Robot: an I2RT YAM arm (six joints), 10 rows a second.
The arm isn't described. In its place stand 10 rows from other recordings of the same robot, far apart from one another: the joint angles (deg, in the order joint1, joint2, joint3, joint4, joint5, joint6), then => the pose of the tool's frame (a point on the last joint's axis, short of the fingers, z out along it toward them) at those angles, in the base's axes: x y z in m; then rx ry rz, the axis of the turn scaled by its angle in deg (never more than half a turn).
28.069, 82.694, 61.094, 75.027, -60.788, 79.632 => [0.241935, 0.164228, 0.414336, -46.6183, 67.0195, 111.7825]
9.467, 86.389, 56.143, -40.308, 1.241, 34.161 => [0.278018, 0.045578, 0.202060, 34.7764, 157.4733, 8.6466]
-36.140, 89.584, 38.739, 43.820, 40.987, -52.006 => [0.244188, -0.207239, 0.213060, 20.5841, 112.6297, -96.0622]
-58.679, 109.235, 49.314, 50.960, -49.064, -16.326 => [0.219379, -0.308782, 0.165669, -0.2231, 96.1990, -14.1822]
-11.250, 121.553, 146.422, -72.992, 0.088, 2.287 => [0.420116, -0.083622, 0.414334, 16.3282, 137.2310, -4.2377]
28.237, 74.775, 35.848, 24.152, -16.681, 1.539 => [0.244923, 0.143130, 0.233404, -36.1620, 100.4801, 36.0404]
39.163, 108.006, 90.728, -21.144, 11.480, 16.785 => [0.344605, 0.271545, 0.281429, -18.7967, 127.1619, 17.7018]
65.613, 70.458, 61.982, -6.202, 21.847, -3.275 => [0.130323, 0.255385, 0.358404, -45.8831, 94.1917, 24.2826]
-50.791, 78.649, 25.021, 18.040, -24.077, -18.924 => [0.168186, -0.183176, 0.148670, 20.6253, 120.9524, -14.4911]
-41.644, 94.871, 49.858, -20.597, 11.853, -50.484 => [0.221569, -0.206808, 0.146558, -9.1508, 167.0850, -38.0853]
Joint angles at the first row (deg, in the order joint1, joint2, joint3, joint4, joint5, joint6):
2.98, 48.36, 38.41, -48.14, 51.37, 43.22
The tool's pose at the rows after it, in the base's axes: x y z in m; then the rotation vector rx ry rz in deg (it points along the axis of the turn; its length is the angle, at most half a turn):
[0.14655, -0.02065, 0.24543, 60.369, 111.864, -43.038]
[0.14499, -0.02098, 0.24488, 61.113, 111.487, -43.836]
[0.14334, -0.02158, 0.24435, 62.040, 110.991, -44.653]
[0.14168, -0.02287, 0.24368, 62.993, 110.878, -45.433]
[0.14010, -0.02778, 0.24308, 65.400, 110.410, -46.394]
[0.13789, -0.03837, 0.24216, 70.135, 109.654, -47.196]
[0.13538, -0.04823, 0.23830, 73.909, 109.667, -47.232]
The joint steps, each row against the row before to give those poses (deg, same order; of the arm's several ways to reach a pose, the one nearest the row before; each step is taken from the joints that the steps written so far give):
0.00, 0.00, 0.00, -1.09, 1.14, 0.98
0.00, 0.00, 0.00, -0.98, 0.66, 1.05
-0.11, 0.00, 0.00, -1.01, 0.65, 1.16
-0.45, 0.00, 0.00, -0.99, 0.24, 0.79
-2.04, 0.02, 0.00, -0.54, -0.30, 0.44
-4.61, -0.02, -0.06, 0.13, -1.64, -0.24
-4.48, -0.24, -0.83, 1.20, -2.36, -1.34

